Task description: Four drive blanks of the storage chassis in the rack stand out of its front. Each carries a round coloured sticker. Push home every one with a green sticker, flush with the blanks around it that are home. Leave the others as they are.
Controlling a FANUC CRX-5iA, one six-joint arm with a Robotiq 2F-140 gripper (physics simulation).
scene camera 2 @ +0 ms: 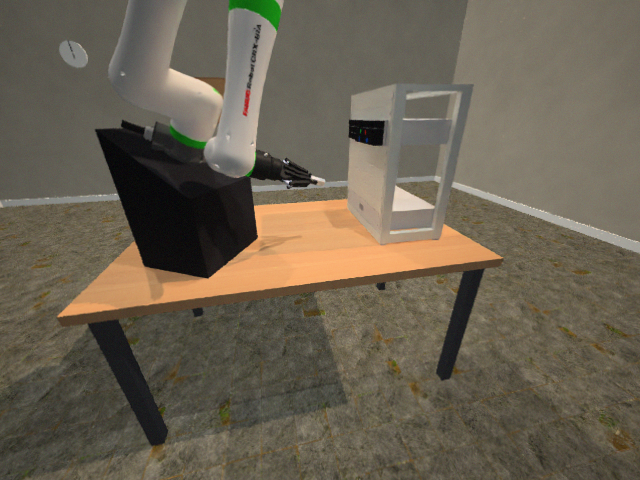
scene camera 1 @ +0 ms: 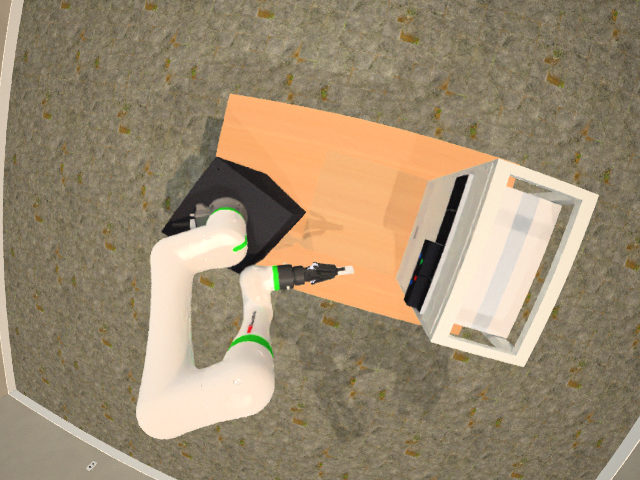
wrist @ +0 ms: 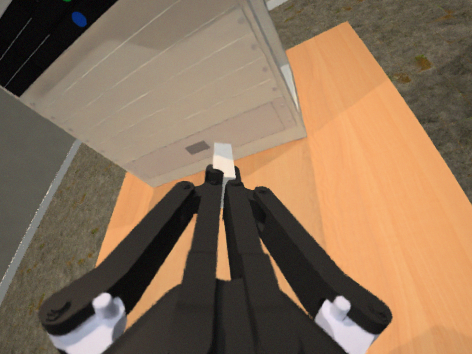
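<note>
The black front of the storage chassis (scene camera 1: 453, 201) (scene camera 2: 366, 132) (wrist: 30, 40) sits high in the light rack. In scene camera 1, a black section (scene camera 1: 425, 273) stands out at its lower end. A green sticker (scene camera 1: 421, 261) (scene camera 2: 360, 131), a red sticker (scene camera 1: 415, 277) (scene camera 2: 365, 132) and a blue sticker (scene camera 2: 367, 140) (wrist: 79, 19) show on the front. The separate blanks and how far each stands out are too small to tell. My gripper (scene camera 1: 338, 270) (scene camera 2: 312, 179) (wrist: 221, 156) is shut, a white tip piece (scene camera 1: 348, 269) (scene camera 2: 319, 180) (wrist: 223, 156) at its fingertips, apart from the rack and lower than the chassis.
The rack (scene camera 1: 567, 273) (scene camera 2: 391, 170) (wrist: 276, 60) stands at the far end of the wooden table (scene camera 1: 361, 139) (scene camera 2: 310, 268) (wrist: 370, 165), with pale panels below the chassis. The black robot base block (scene camera 1: 268, 206) (scene camera 2: 191, 222) stands at the other end.
</note>
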